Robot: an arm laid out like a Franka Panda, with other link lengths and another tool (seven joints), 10 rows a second.
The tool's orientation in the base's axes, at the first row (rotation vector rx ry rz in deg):
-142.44 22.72 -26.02
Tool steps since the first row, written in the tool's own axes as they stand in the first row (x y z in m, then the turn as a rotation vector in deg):
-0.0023 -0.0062 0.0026 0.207 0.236 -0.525
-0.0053 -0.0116 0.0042 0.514 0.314 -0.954
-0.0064 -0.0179 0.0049 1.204 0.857 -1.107
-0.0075 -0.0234 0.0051 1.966 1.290 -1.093
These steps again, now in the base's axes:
0.0001 0.0070 0.0011 -0.067 -0.519 0.317
-0.0010 0.0132 0.0023 0.022 -0.903 0.676
-0.0006 0.0189 0.0052 0.483 -1.665 0.636
-0.0005 0.0238 0.0080 1.096 -2.285 0.548

